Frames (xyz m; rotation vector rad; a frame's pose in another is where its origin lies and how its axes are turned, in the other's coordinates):
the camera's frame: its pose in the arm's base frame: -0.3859 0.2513 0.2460 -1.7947 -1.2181 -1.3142
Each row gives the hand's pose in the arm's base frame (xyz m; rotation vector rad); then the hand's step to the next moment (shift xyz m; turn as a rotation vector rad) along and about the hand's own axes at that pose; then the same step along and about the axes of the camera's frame.
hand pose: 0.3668 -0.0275 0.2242 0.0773 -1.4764 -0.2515
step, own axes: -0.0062 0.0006 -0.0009 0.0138 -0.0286 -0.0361
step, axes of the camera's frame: -0.0050 -0.0006 0.0038 -0.0043 0.0445 -0.0177
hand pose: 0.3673 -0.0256 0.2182 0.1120 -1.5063 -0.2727
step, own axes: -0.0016 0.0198 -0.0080 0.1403 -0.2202 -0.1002
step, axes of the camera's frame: 0.0095 0.0018 0.0191 -0.0042 0.1814 -0.2129
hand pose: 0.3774 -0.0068 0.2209 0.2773 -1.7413 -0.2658
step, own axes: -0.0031 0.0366 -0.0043 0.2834 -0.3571 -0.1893
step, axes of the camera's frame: 0.0212 -0.0106 0.0284 0.0419 0.3195 -0.3740
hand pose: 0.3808 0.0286 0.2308 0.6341 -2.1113 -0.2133
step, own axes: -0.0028 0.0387 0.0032 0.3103 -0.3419 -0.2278
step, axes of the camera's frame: 0.0198 -0.0271 0.0198 0.0886 0.3328 -0.3827
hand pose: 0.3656 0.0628 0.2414 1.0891 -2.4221 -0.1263
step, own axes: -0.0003 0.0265 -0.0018 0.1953 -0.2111 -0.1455
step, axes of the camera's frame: 0.0126 -0.0226 0.0061 0.0594 0.2067 -0.2400
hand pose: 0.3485 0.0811 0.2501 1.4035 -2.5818 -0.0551
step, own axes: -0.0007 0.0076 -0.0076 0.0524 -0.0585 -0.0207
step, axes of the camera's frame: 0.0091 -0.0057 0.0000 -0.0021 0.0536 -0.0610
